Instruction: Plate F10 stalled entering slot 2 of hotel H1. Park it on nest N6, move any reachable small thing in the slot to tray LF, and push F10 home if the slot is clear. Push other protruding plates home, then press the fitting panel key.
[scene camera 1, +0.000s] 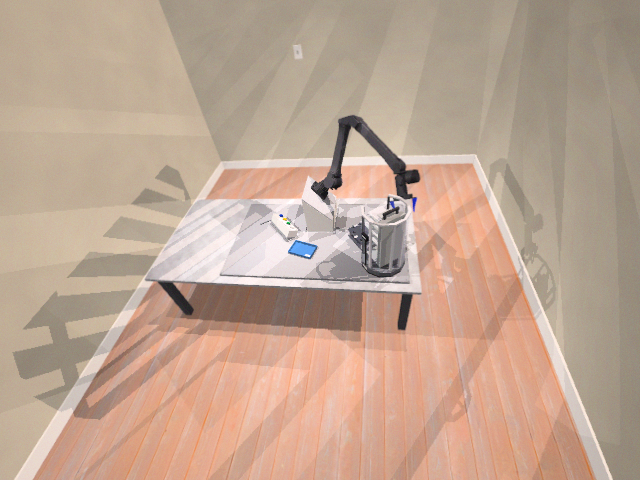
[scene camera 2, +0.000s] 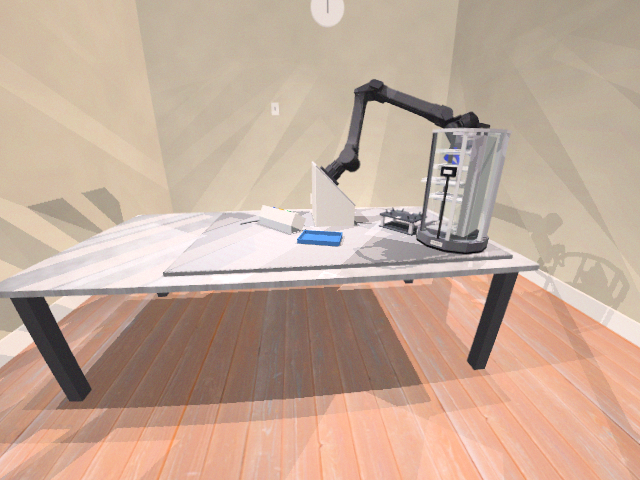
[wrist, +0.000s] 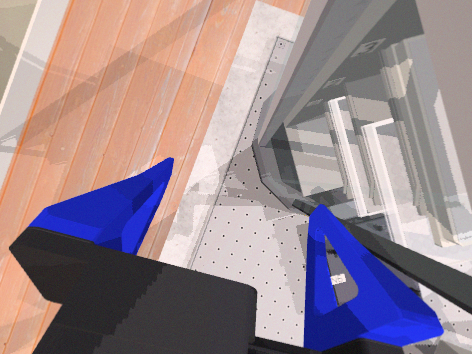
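My gripper is open and empty, its blue fingers wide apart at the far side of the hotel, about level with its upper slots. The hotel is a clear cylinder on a dark base. In scene view 2 several pale plates lie flat in it; one plate sticks out to the left. Plate names are unreadable, and no small thing in slot 2 can be made out. The dark nest stand stands left of the hotel. The blue tray lies in front of the arm's base.
The white key panel stands left of the arm's pedestal, with blue, yellow and green keys. In the wrist view a dark hotel bar runs behind the right finger. The perforated board lies under these things.
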